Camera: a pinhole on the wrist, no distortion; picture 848 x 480 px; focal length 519.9 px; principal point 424.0 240.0 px. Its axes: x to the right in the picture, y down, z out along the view. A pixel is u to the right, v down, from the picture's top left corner.
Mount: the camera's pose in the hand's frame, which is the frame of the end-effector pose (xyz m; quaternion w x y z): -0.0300 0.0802 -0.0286 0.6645 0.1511 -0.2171 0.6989
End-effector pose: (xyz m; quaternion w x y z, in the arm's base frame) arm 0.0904 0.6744 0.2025 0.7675 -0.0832 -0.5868 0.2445
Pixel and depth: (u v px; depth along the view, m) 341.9 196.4 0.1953
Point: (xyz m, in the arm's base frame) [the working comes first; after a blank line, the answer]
In the camera's frame: -0.0308 -0.0164 0.1953

-0.0206 0.6032 0.2355
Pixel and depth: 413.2 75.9 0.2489
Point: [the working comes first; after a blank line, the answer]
In the camera's frame: -0.0052 -0.0786 0.2489

-0.0704 0.6162 0.3044
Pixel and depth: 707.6 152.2 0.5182
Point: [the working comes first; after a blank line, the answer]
In the camera's frame: 0.2827 -0.0875 0.5182

-0.4623 0.6388 0.3417
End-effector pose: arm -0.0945 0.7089 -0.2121 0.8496 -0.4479 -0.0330 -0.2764
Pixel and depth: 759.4 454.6 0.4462
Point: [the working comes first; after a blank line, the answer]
In the camera's frame: 0.2879 0.1842 0.4462

-0.1795 1.2455 -0.0811
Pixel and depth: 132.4 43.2 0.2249
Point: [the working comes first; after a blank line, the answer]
In the camera's frame: -0.1261 -0.0851 0.2249

-0.1042 0.7122 -0.0280
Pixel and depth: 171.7 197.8 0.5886
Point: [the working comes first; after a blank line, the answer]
In the camera's frame: -0.2856 -0.0478 0.5886

-0.2666 0.7710 0.3316
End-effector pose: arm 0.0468 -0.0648 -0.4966 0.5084 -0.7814 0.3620 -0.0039
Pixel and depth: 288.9 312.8 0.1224
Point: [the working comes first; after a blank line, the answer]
In the camera's frame: -0.0318 0.0171 0.1224

0.0341 0.0149 -0.4980
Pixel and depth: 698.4 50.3 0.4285
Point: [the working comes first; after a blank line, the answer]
In the camera's frame: 0.2262 -0.1564 0.4285

0.2432 0.2491 -0.8009
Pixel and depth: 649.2 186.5 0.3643
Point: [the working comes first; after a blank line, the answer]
In the camera's frame: 0.1578 -0.0375 0.3643

0.1417 0.2369 -0.6892
